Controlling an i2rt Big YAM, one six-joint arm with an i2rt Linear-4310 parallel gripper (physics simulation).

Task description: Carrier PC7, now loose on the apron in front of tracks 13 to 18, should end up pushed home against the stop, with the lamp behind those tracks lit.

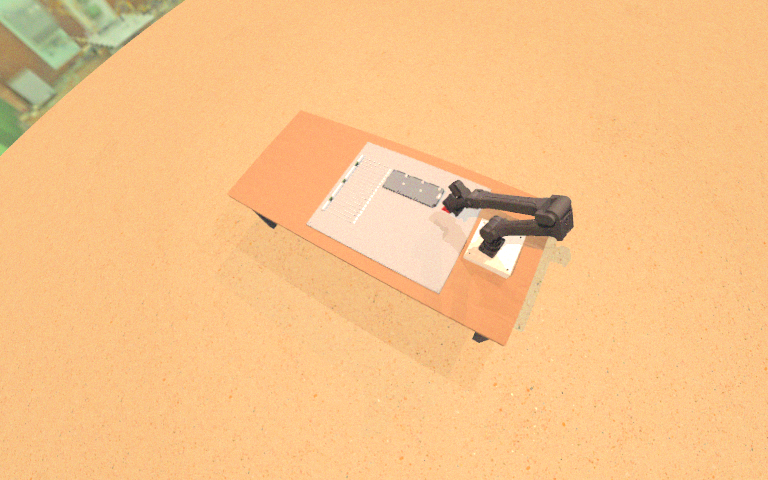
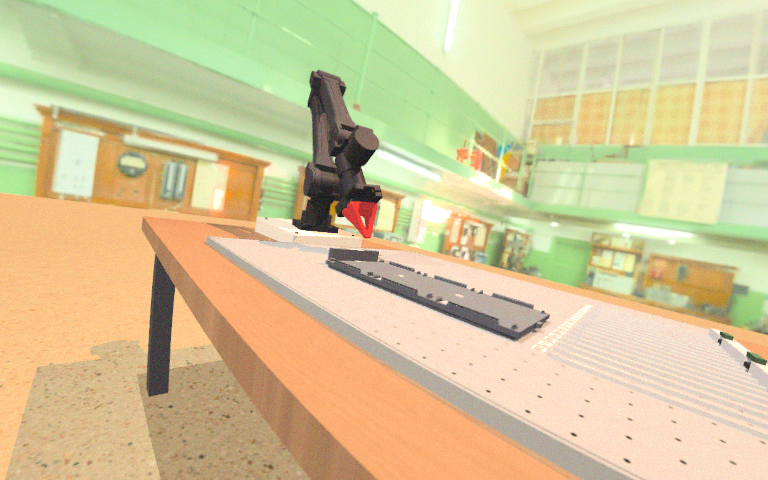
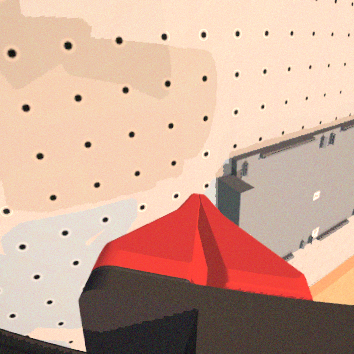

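Pixels of known places: gripper, fingertip midpoint: [image 1: 442,208] [image 2: 367,237] [image 3: 195,204]; arm's base at its link origin: [image 1: 491,245] [image 2: 314,228].
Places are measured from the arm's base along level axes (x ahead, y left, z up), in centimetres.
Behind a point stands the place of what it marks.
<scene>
The carrier [image 1: 413,187] {x 51.6, y -4.0, z -1.7 cm} [image 2: 461,295] {x 57.1, y -1.8, z -1.9 cm} [image 3: 295,187] {x 43.5, y -3.4, z -1.8 cm}, a long dark grey plate with low edge ribs, lies flat on the pale perforated board. A raised dark wall [image 2: 353,254] {x 37.3, y -7.8, z -0.7 cm} [image 3: 228,200] {x 35.1, y -2.9, z -1.0 cm} stands at its robot-side end. Its far end faces the white number strip [image 1: 372,195] [image 2: 557,333] and the thin white tracks. The track numbers are too small to read. Behind the tracks is a white stop bar [image 1: 337,190] {x 84.6, y 23.2, z -1.5 cm} [image 2: 734,349] {x 84.6, y 21.8, z -1.5 cm} with dark green lamps [image 2: 756,357] {x 86.1, y 14.8, z -0.7 cm}; no glow shows. My red-fingered gripper [image 1: 445,210] {x 30.1, y -0.7, z 2.0 cm} [image 2: 368,235] {x 30.1, y -0.7, z 2.0 cm} [image 3: 195,204] {x 30.1, y -0.7, z 2.0 cm} is shut and empty, above the board near the carrier's robot-side end, apart from it.
The perforated board [image 1: 396,243] {x 37.8, y 27.1, z -2.8 cm} [image 2: 362,316] {x 59.7, y -19.2, z -2.8 cm} [image 3: 55,125] {x 24.4, y 2.2, z -2.8 cm} lies on an orange-brown table [image 1: 288,152] {x 135.6, y 20.9, z -4.2 cm} [image 2: 237,316] {x 55.5, y -29.4, z -4.1 cm}. The arm's white base plate [image 1: 501,261] {x -8.2, y 4.5, z 0.8 cm} [image 2: 277,230] {x 3.6, y -11.9, z -1.5 cm} stands beside the board's robot-side edge. The arm's shadow falls on the board.
</scene>
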